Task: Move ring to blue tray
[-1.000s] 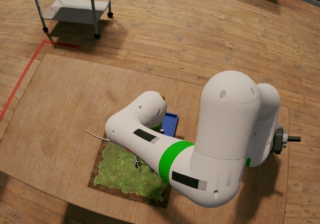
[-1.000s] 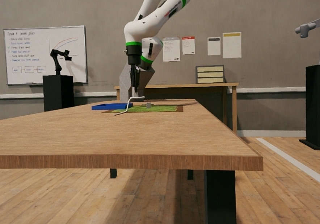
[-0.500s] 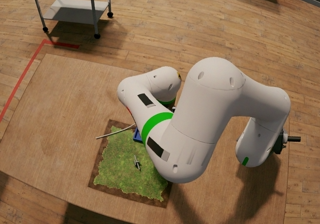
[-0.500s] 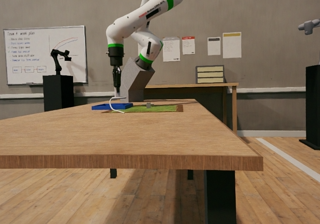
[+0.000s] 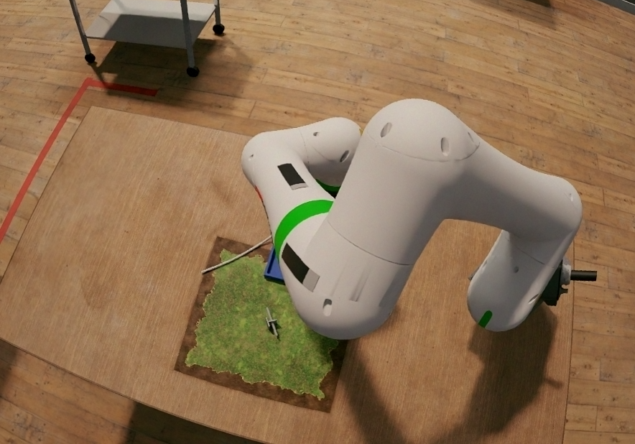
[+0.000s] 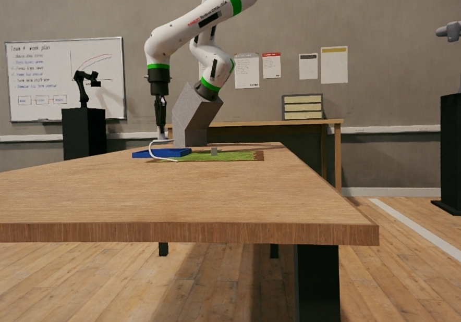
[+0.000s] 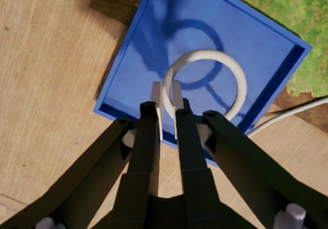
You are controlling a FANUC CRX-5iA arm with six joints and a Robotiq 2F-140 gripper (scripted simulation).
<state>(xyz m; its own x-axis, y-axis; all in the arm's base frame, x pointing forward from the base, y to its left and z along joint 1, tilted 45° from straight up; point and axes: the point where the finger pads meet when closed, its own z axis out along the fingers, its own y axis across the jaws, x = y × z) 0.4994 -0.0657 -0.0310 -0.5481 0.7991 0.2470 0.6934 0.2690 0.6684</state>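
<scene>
The ring is 30 mm ahead of my hand, 20 mm to the left of it and 30 mm below it. The rest, counted from my hand: blue tray (30 mm ahead, 20 mm to the left, 80 mm below); short stake (50 mm ahead, 240 mm to the left, 80 mm below); grass mat (60 mm ahead, 240 mm to the left, 100 mm below).
</scene>
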